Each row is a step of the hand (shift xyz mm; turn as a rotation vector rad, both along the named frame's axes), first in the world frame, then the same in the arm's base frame.
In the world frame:
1: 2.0 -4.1 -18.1 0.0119 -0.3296 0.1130
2: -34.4 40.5 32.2 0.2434 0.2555 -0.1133
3: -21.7 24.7 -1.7 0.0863 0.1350 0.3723
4: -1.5 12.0 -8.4 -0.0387 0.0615 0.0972
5: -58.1 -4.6 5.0 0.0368 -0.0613 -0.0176
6: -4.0 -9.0 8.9 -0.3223 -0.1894 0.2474
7: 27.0 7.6 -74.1 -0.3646 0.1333 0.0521
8: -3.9 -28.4 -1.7 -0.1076 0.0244 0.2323
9: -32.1 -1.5 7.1 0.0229 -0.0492 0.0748
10: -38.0 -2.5 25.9 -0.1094 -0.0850 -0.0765
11: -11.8 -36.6 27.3 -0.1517 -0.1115 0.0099
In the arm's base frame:
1: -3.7 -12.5 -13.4 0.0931 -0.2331 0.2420
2: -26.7 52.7 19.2 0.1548 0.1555 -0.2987
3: -24.1 21.8 -5.2 0.1872 0.2946 0.2059
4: -5.8 6.5 -11.9 -0.0117 0.1029 0.0633
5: -51.9 1.3 27.0 0.0366 -0.0639 0.0015
6: 0.5 -3.3 12.8 -0.1923 -0.0287 0.4039
7: -0.7 -30.8 -73.0 -0.3404 0.1598 0.1096
8: -0.4 -25.4 13.4 -0.0257 0.1397 0.2144
9: -27.4 3.7 17.9 0.0530 -0.0076 0.0753
10: -26.4 12.3 35.7 -0.1163 -0.1059 0.0174
11: 3.0 -18.0 43.5 -0.1232 -0.0849 0.1147

